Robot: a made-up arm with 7 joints. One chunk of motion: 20 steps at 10 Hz.
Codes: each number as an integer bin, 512 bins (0 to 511) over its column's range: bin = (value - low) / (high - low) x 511, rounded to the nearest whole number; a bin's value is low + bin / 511 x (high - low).
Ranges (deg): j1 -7.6..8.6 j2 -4.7..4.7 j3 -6.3..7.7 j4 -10..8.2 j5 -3.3..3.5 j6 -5.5..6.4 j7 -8.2..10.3
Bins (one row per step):
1: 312 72 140 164 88 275 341
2: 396 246 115 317 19 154 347
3: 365 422 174 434 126 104 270
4: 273 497 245 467 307 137 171
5: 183 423 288 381 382 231 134
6: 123 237 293 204 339 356 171
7: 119 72 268 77 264 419 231
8: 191 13 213 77 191 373 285
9: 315 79 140 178 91 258 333
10: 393 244 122 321 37 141 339
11: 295 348 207 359 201 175 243
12: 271 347 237 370 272 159 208
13: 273 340 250 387 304 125 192
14: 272 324 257 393 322 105 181
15: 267 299 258 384 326 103 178
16: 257 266 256 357 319 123 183
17: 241 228 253 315 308 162 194
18: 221 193 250 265 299 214 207
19: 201 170 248 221 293 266 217
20: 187 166 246 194 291 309 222
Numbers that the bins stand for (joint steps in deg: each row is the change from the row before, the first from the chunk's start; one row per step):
1: 2.291 -3.376 -2.464 -4.159 -2.129 0.904 4.145
2: 4.954 -0.175 -3.149 1.290 -3.047 -1.914 4.363
3: 3.971 3.063 -1.533 5.458 -1.623 -3.078 1.575
4: 1.055 4.442 0.412 6.633 0.785 -2.310 -2.009
5: -1.798 3.081 1.590 3.570 1.783 -0.121 -3.349
6: -3.701 -0.340 1.727 -2.734 1.211 2.790 -2.009
7: -3.827 -3.376 1.042 -7.258 0.213 4.258 0.163
8: -1.545 -4.461 -0.464 -7.258 -0.758 3.186 2.118
9: 2.386 -3.247 -2.464 -3.660 -2.089 0.508 3.856
10: 4.859 -0.212 -2.958 1.433 -2.808 -2.216 4.073
11: 1.752 1.702 -0.629 2.786 -0.625 -1.425 0.597
12: 0.991 1.683 0.193 3.178 0.320 -1.797 -0.670
13: 1.055 1.554 0.549 3.784 0.745 -2.589 -1.249
14: 1.023 1.260 0.741 3.997 0.985 -3.055 -1.647
15: 0.865 0.800 0.768 3.677 1.038 -3.101 -1.756
16: 0.548 0.193 0.714 2.715 0.945 -2.636 -1.575
17: 0.040 -0.506 0.632 1.219 0.799 -1.727 -1.177
18: -0.594 -1.150 0.549 -0.562 0.679 -0.516 -0.706
19: -1.228 -1.573 0.495 -2.129 0.599 0.695 -0.344
20: -1.672 -1.646 0.440 -3.090 0.572 1.696 -0.163

